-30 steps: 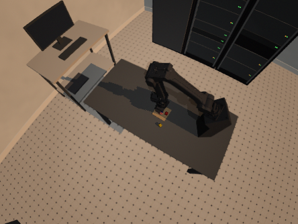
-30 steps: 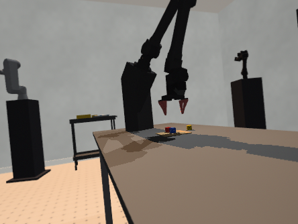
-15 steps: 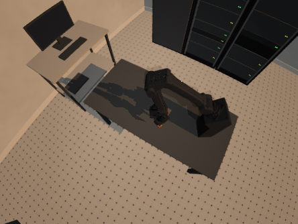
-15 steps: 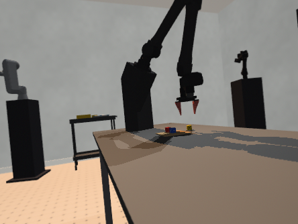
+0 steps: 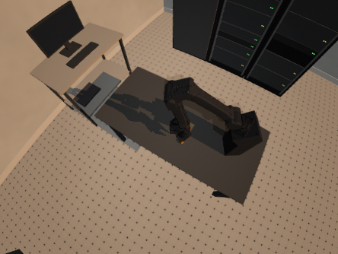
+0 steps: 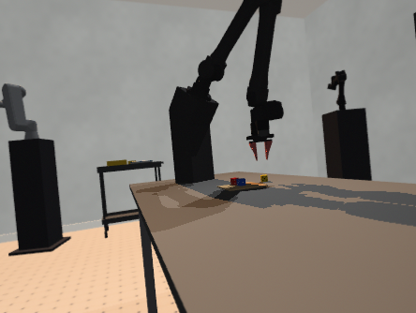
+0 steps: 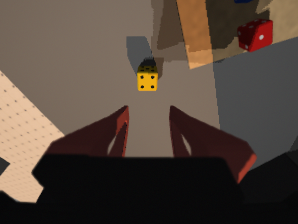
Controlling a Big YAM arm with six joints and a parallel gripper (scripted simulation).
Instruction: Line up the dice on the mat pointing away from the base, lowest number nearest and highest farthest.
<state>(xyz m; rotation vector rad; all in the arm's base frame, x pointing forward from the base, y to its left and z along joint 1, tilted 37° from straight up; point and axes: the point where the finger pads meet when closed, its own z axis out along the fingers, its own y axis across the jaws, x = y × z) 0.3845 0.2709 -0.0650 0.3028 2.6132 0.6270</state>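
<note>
My hand is 80 mm above the yellow die. Round my hand: tan mat: 90 mm ahead, 110 mm to the right, 90 mm below; then blue die: 90 mm ahead, 110 mm to the right, 80 mm below; then red die: 40 mm ahead, 120 mm to the right, 80 mm below.
</note>
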